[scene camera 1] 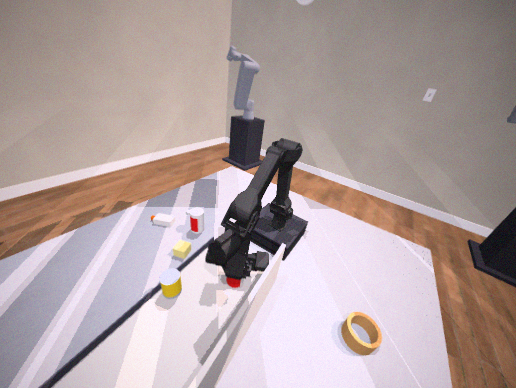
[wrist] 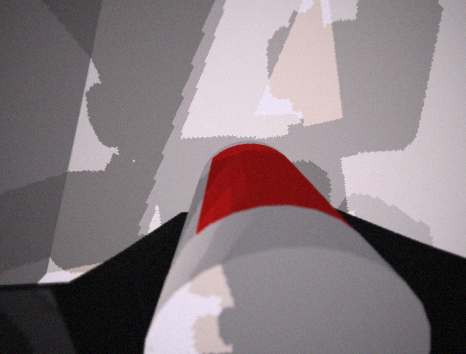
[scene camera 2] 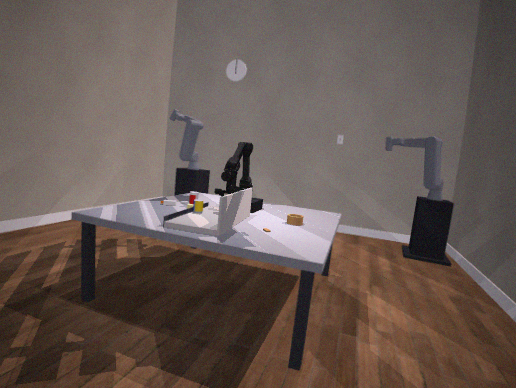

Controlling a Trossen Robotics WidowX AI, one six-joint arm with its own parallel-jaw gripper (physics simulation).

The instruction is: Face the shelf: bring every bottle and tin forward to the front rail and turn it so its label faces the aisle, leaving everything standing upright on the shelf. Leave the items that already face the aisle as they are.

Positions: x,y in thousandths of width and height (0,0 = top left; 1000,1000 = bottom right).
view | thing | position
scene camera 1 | my gripper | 456,710
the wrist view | my gripper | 544,614
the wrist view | white back panel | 113,148
